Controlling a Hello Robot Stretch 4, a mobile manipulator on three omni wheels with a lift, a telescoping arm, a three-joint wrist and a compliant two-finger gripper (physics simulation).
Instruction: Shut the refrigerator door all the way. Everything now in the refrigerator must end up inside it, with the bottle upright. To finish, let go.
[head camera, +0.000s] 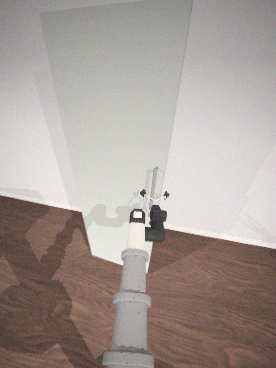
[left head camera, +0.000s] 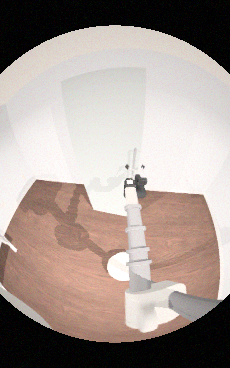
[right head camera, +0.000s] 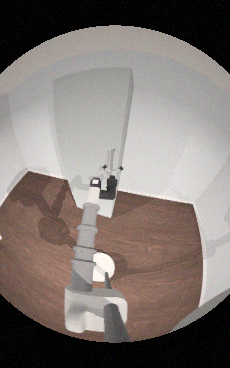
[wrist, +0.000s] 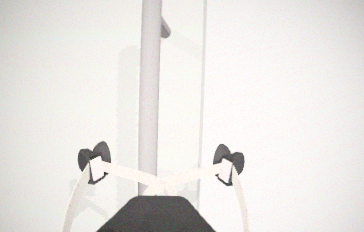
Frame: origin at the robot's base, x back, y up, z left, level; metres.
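Seen in the pictures: gripper, between the fingertips: (head camera: 154, 191) (left head camera: 134, 164) (right head camera: 112, 165) (wrist: 162, 156); robot's base, origin of its link: (left head camera: 122, 265) (right head camera: 98, 265).
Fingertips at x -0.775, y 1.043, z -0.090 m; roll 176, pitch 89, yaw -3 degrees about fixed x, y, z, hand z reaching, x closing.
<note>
Offsets run from my fingertips to a thing's middle. "spot": to the spot under its first point. Level surfaces: height alone.
The refrigerator door {spot: dx -0.075, dy +0.455, dz +0.206 m} (head camera: 120, 100) (left head camera: 105, 115) (right head camera: 87, 115) is a tall pale grey-green panel ahead. Its front also fills the left part of the wrist view (wrist: 60, 75), with a thin edge line right of the handle. A narrow side face shows along its right edge in the right head view. The upright grey bar handle {spot: dx +0.037, dy +0.122, dz +0.011 m} (head camera: 155, 176) (left head camera: 134, 154) (right head camera: 113, 156) (wrist: 150, 90) is near that right edge. My gripper (head camera: 155, 193) (left head camera: 135, 166) (right head camera: 113, 168) (wrist: 162, 156) is open, its fingertips on either side of the handle's line, not pinching it. The refrigerator's inside and the bottle are hidden.
A white wall (head camera: 230, 110) (left head camera: 182, 125) (right head camera: 167, 135) stands behind and beside the refrigerator. The brown wooden floor {dy -1.071 m} (head camera: 215, 300) (left head camera: 185, 240) (right head camera: 160, 230) lies under the extended arm. A white round object (left head camera: 117, 266) (right head camera: 104, 266) is low beside the arm.
</note>
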